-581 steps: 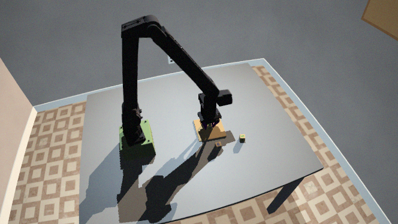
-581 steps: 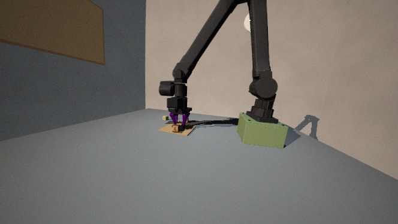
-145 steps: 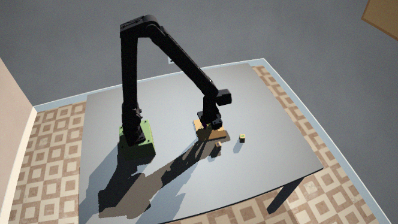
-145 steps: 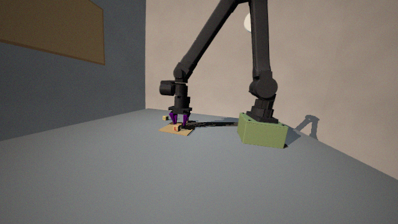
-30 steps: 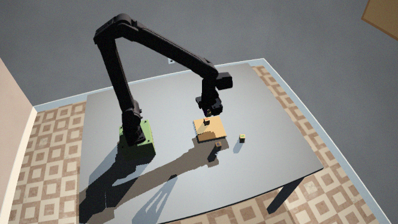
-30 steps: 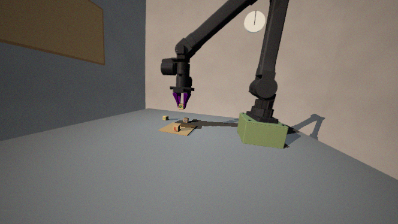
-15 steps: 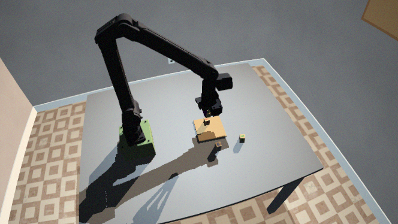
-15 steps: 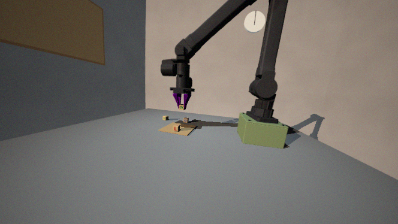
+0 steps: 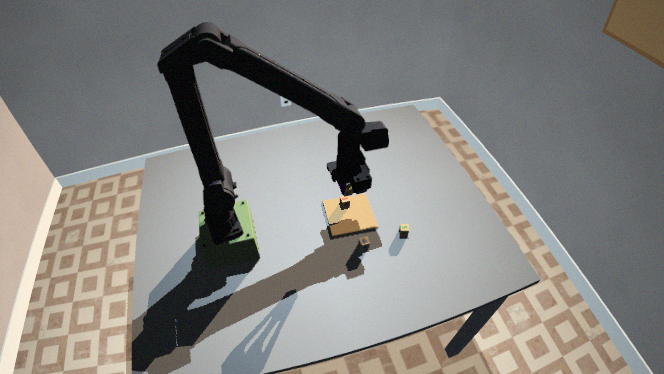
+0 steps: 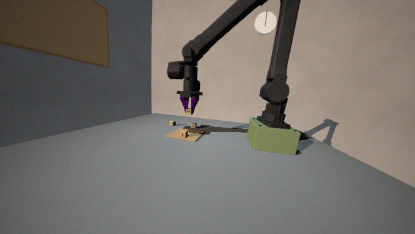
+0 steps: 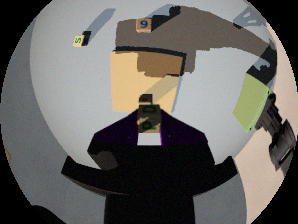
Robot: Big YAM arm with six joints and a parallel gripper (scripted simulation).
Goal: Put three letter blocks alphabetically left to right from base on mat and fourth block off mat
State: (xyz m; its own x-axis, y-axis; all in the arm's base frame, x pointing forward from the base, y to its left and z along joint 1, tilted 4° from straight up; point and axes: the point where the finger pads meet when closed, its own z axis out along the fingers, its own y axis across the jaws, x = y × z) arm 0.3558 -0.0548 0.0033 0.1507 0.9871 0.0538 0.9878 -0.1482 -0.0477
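Now: the tan mat 110 mm below my hand and 10 mm ahead of it. From my hand the other things lie so: block: right at my hand.
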